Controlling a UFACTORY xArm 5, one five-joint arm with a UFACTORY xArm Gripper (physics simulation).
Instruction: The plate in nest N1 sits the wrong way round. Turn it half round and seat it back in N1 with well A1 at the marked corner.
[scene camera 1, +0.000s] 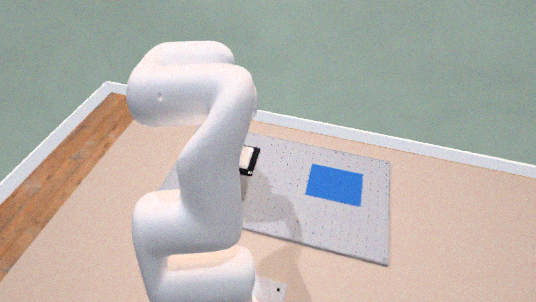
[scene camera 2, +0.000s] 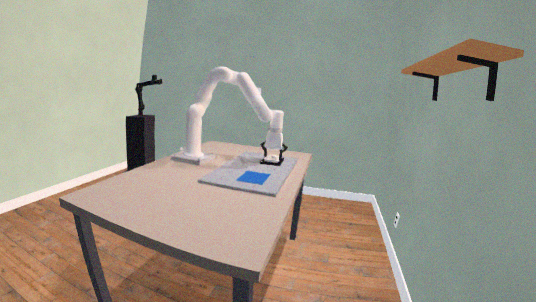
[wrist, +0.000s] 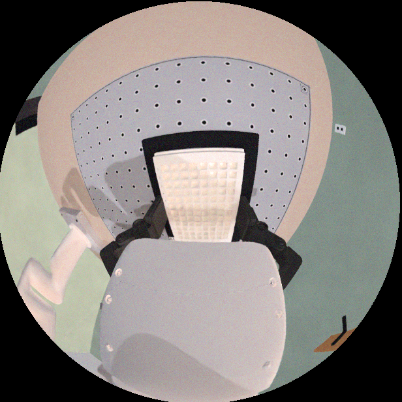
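The pale well plate (scene camera 1: 246, 157) (scene camera 2: 272, 158) (wrist: 200, 195) lies level at the black nest (scene camera 1: 254, 161) (scene camera 2: 280, 162) (wrist: 200, 140), its long sides along the nest's long sides. Black nest rim shows around its far end in the wrist view. Whether it is fully down or slightly raised, I cannot tell. My gripper (scene camera 2: 273, 156) (wrist: 200, 205) is shut on the plate, one finger at each long side; the arm hides it in scene camera 1. A small pale mark shows at the nest's near right corner in scene camera 1. Well A1 cannot be made out.
The nest stands on a grey perforated board (scene camera 1: 350, 235) (scene camera 2: 215, 180) (wrist: 190, 90). A flat blue rectangle (scene camera 1: 334, 185) (scene camera 2: 253, 177) lies on the board, to the right of the nest in scene camera 1. The board lies on the beige table (scene camera 1: 450, 225) (scene camera 2: 165, 205).
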